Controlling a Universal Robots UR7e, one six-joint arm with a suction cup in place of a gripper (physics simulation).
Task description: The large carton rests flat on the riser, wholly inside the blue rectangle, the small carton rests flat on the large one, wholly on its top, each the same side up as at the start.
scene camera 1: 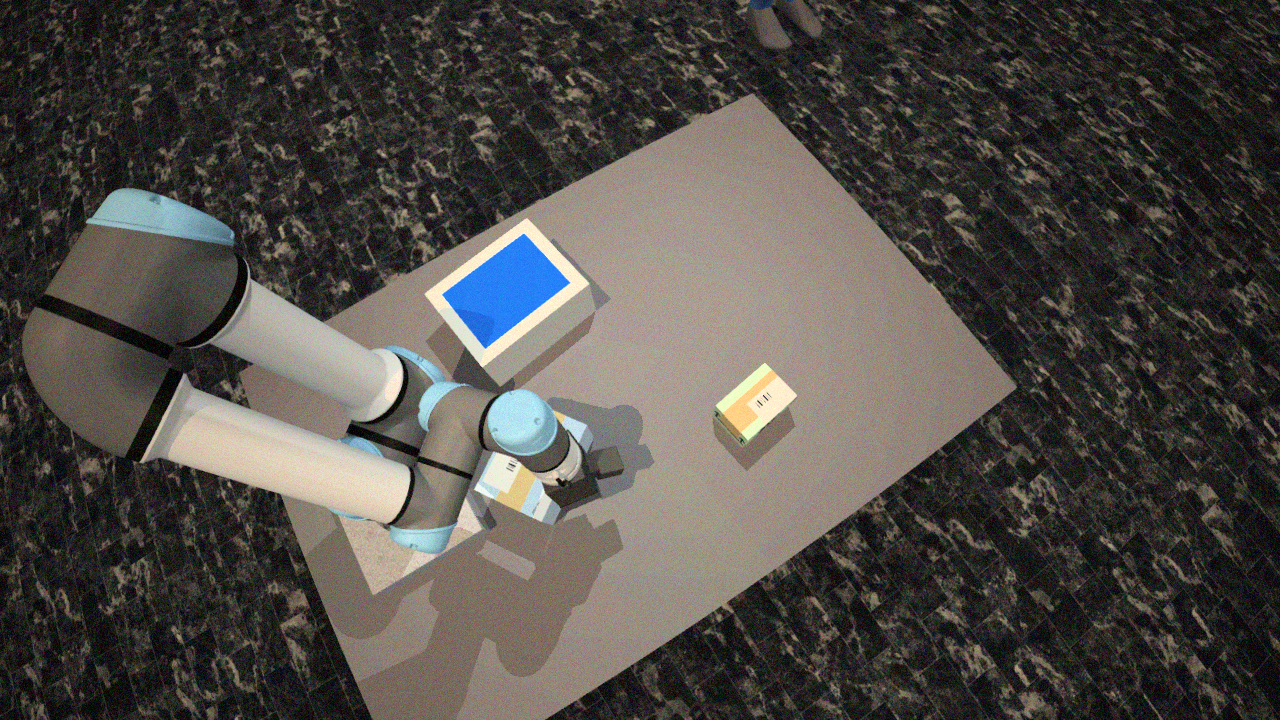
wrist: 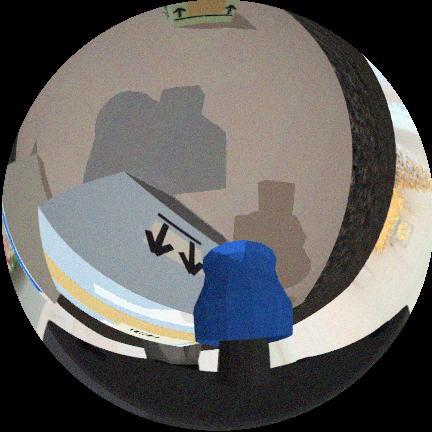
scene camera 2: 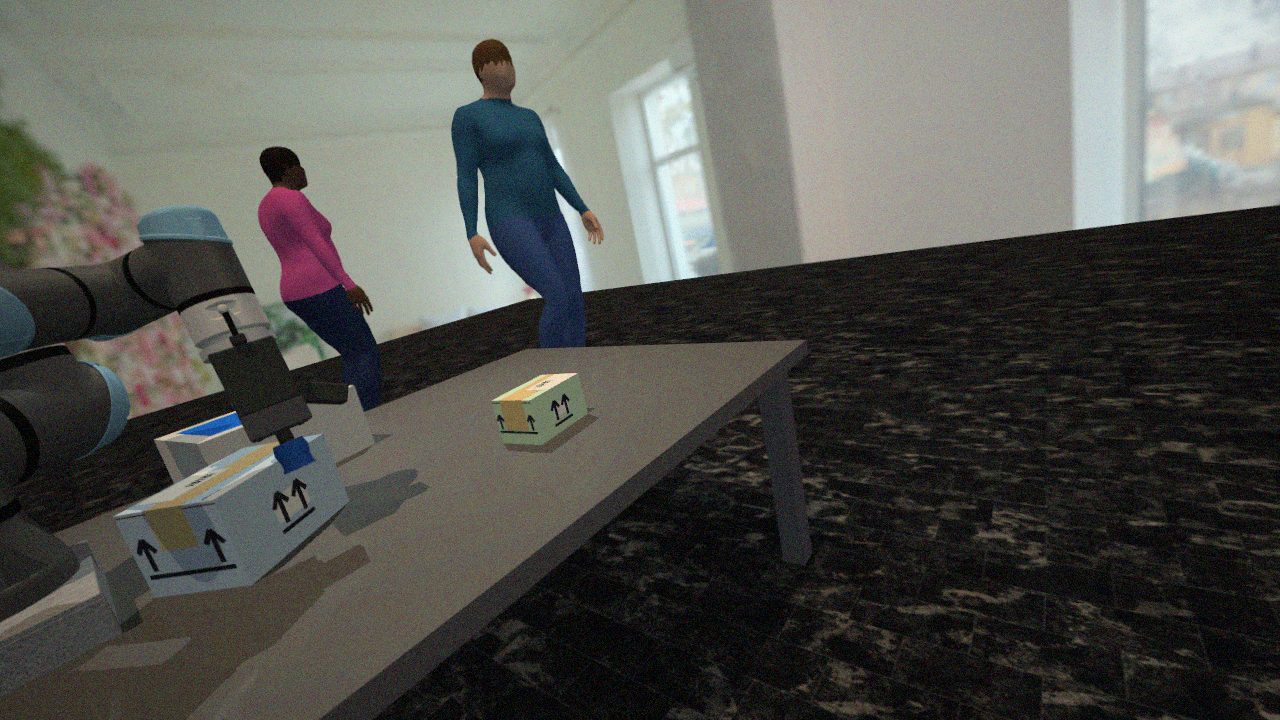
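The large carton [scene camera 1: 517,486] [scene camera 2: 237,517] [wrist: 109,238] is pale blue with a tan tape strip. It lies on the table next to the arm's base, and the wrist partly hides it in the overhead view. The small green carton [scene camera 1: 755,403] [scene camera 2: 539,406] [wrist: 200,11] lies alone at mid-table. The riser [scene camera 1: 460,325] [scene camera 2: 186,453] carries the blue rectangle [scene camera 1: 505,287] [scene camera 2: 212,425], which has nothing on it. My blue suction cup [scene camera 2: 293,453] [wrist: 241,289] is at the large carton's top, near its corner facing the small carton. It holds nothing.
The grey table [scene camera 1: 742,232] [scene camera 2: 625,387] stands on a dark patterned floor. Two people stand beyond the far side of the table, one in pink [scene camera 2: 303,247] and one in blue [scene camera 2: 516,193]. The arm's base plate [scene camera 1: 385,557] is at the table's near-left corner.
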